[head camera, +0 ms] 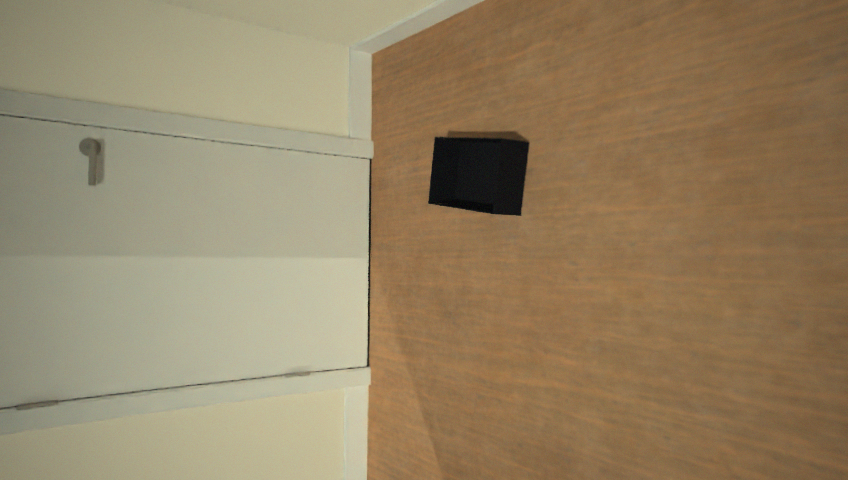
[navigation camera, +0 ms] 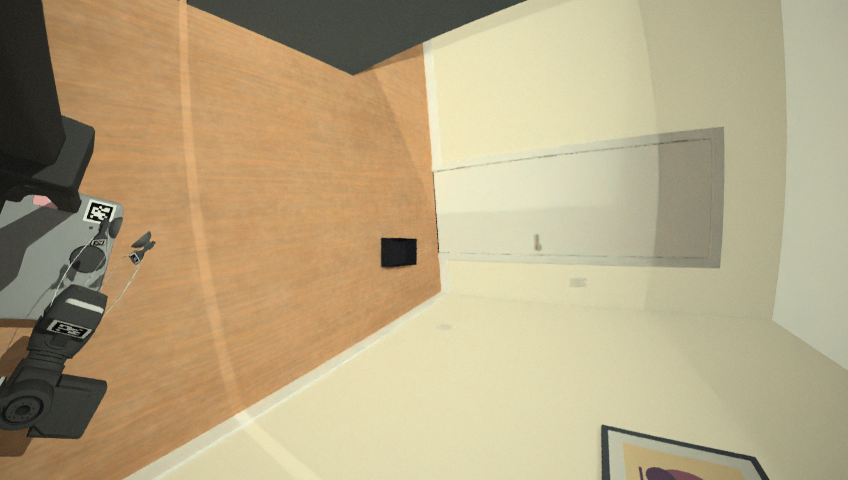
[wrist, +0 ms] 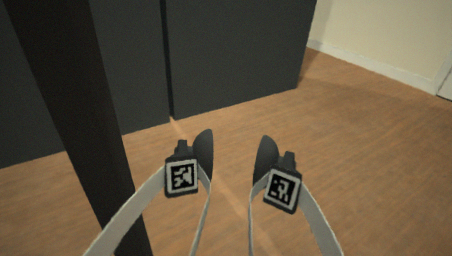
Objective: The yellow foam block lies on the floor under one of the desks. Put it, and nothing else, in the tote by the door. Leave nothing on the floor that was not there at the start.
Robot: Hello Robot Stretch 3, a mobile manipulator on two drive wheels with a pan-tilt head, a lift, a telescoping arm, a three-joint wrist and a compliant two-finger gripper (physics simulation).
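Seen in the pictures: gripper, fingertip midpoint: (navigation camera: 135, 225); robot's base, link origin: (navigation camera: 87, 256).
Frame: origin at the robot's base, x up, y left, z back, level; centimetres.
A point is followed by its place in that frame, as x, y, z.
Observation:
The tote (head camera: 479, 178) @[0.3, 34.2, -156.8] (navigation camera: 398, 252) @[0.3, 32.8, -157.9] is an open black box on the wood floor near the white door (head camera: 178, 208) @[68.6, 65.3, -211.4] (navigation camera: 577, 202) @[121.7, 82.1, -204.8]. No block shows in the part of its inside that I can see. My gripper (navigation camera: 129, 233) @[57.3, 9.2, -5.1] (wrist: 235, 150) @[57.3, 9.2, -5.1] is open, with floor showing between its fingertips. In the navigation view it hangs in front of my base, a good way from the tote. The yellow foam block does not show in these views.
Dark grey panels (navigation camera: 351, 35) @[29.8, 123.9, -55.8] (wrist: 235, 55) stand on the floor, with a narrow gap between two of them. A dark upright post (wrist: 75, 100) stands left of the gripper. My grey base (navigation camera: 23, 285) @[16.0, -8.6, 10.0] is below the gripper. A framed picture (navigation camera: 672, 455) @[155.0, -38.5, -110.8] hangs on the wall.

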